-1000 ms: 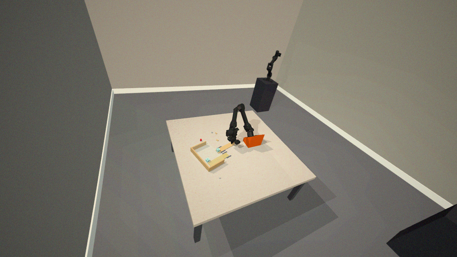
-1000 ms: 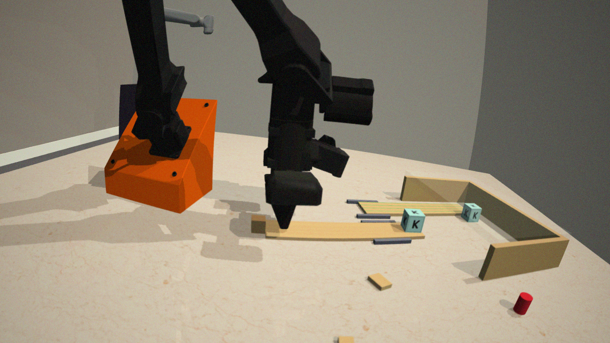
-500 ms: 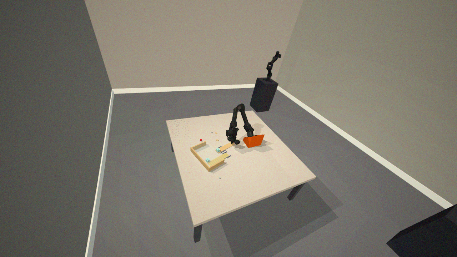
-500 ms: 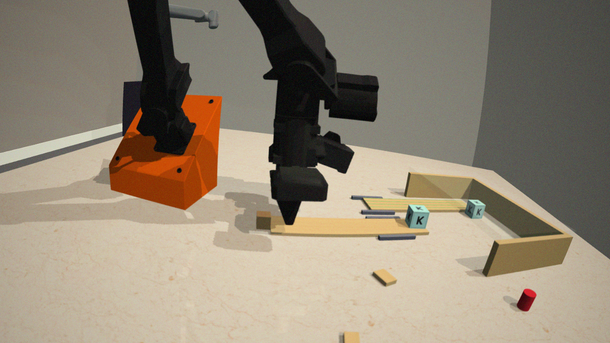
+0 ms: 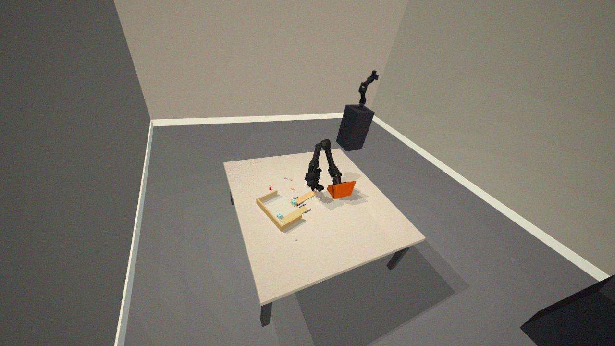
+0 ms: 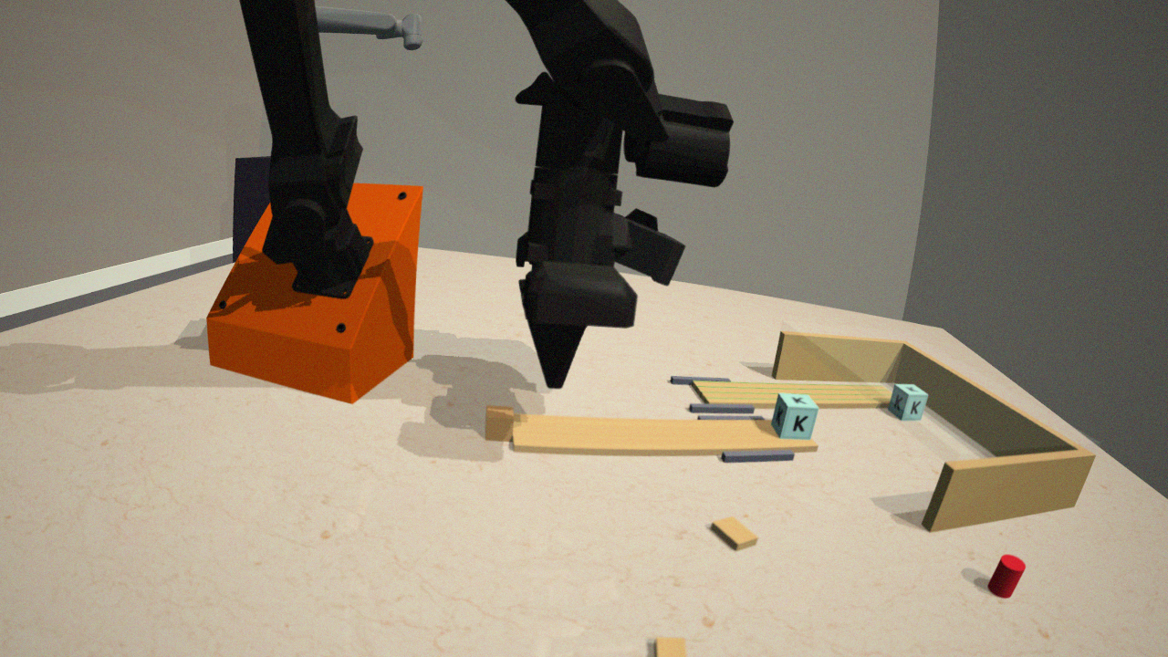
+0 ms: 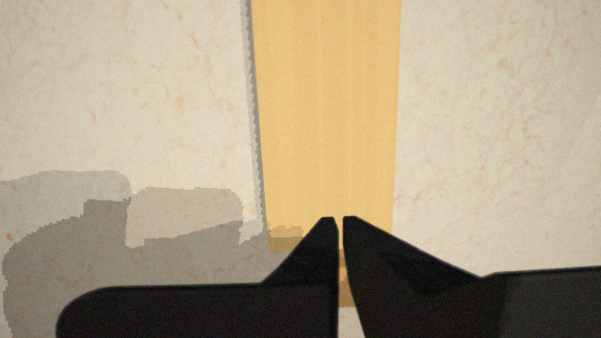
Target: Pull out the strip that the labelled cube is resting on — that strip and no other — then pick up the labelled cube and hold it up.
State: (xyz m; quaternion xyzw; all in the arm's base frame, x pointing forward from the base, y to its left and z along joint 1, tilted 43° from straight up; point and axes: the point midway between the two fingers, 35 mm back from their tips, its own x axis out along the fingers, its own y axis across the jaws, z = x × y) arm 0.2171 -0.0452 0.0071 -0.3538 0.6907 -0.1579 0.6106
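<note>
My gripper tip is 4 cm past the small tan block, 1 cm to the left of it and 3 cm above it. Also, from my gripper tip: grey disc: 31 cm ahead, 38 cm to the left, 4 cm below; then red cylinder: 32 cm ahead, 15 cm to the right, 3 cm below; then plain wooden strip: 9 cm ahead, 3 cm to the left, 4 cm below.
</note>
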